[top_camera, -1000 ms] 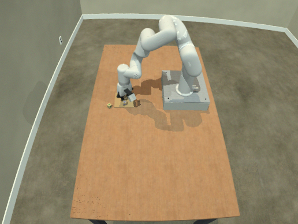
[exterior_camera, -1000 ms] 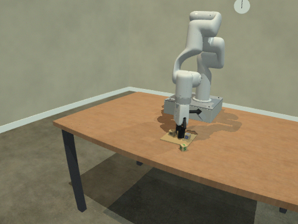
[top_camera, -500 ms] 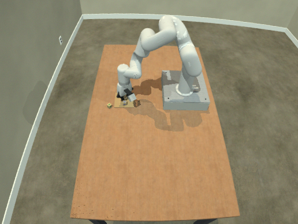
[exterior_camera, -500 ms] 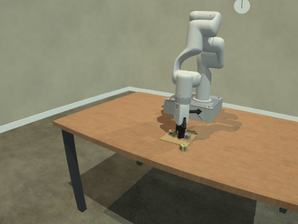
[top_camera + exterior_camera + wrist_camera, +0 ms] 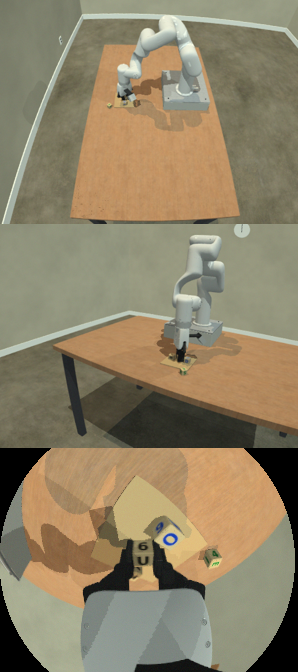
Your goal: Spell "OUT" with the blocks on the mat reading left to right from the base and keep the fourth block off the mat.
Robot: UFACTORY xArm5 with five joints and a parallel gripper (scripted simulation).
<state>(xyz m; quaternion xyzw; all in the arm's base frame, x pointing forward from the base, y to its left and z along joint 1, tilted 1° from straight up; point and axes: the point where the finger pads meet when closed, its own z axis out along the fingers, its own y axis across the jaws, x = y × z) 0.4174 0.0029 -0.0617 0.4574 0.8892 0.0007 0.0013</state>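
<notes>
Now: the tan mat 10 mm ahead of my hand and 20 mm below it. From my hand the other things lie so: U block (10 mm below).
</notes>
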